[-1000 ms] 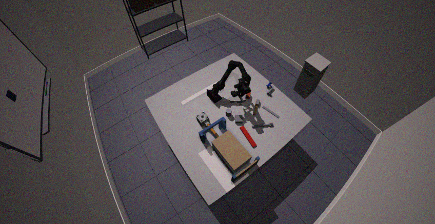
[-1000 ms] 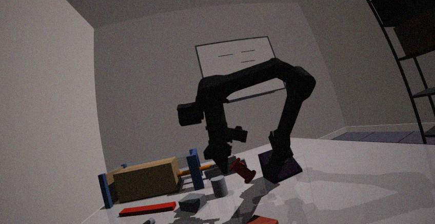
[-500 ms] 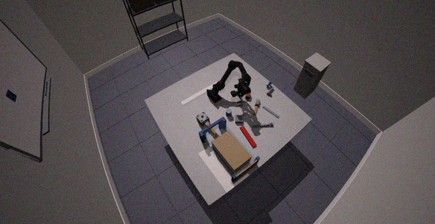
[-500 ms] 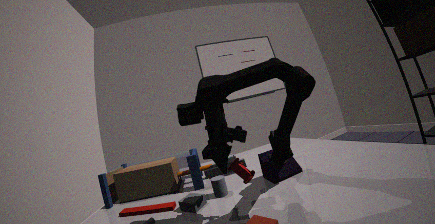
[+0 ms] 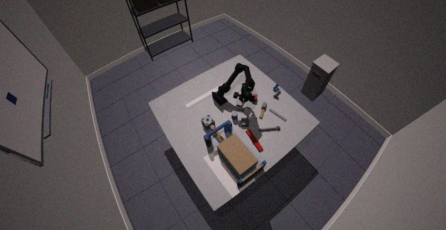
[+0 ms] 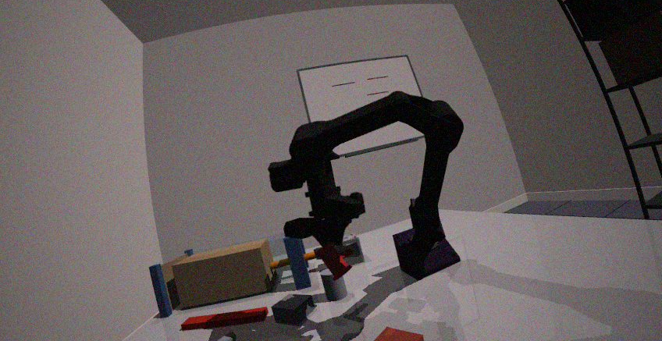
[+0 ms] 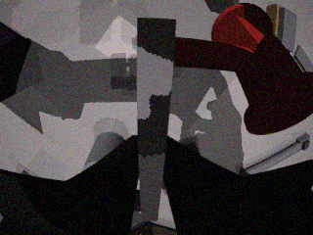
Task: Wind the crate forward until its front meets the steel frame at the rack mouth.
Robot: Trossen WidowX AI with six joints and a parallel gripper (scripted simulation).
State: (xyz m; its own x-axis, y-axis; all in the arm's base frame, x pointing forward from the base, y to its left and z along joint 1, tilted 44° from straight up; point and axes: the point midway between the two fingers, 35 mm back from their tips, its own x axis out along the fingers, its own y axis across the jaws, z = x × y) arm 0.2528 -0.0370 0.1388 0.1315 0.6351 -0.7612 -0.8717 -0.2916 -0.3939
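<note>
The winch handle with red knob is 2 cm to the left of my gripper tip and 1 cm above it. Round my gripper tip: grey block: 11 cm ahead, 9 cm to the right, 12 cm below; then red bar: 29 cm ahead, 16 cm to the right, 13 cm below; then wooden-handled tool: 14 cm ahead, 15 cm to the left, 11 cm below.
</note>
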